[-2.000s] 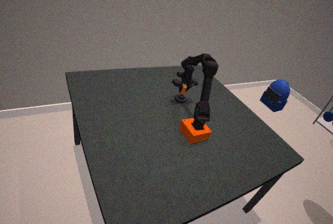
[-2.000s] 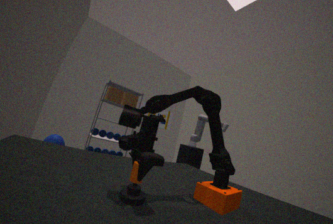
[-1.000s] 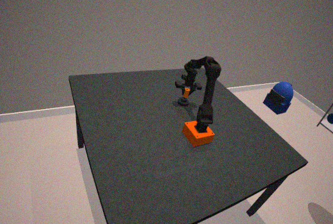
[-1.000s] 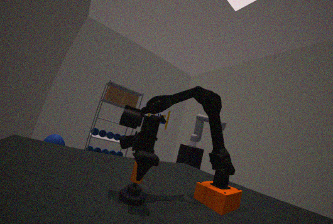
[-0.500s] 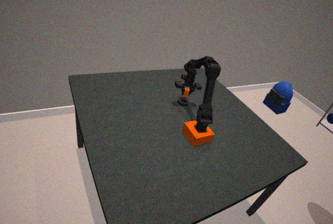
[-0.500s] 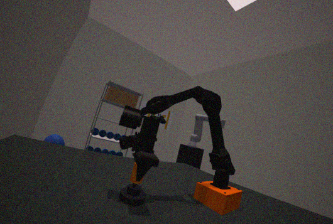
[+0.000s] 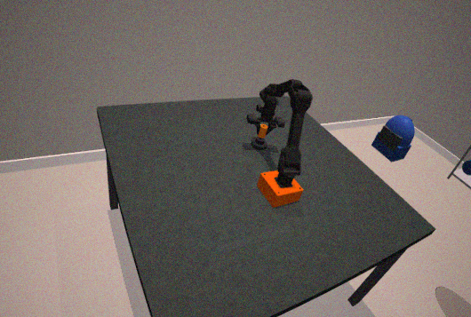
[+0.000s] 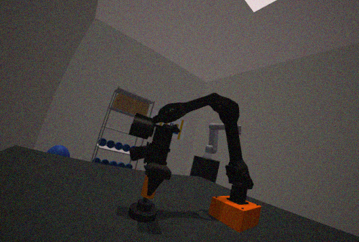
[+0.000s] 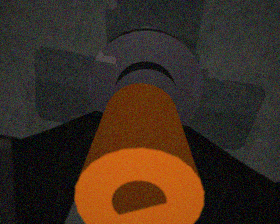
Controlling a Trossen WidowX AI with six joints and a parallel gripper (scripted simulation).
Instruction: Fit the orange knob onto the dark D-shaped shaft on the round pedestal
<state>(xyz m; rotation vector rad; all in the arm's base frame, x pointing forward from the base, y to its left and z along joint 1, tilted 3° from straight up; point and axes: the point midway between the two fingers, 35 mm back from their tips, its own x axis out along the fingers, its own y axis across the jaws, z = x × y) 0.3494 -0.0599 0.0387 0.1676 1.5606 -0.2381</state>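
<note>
My gripper tip is now 20 mm below the orange knob. Also, from my gripper tip: round pedestal 40 mm below.
</note>
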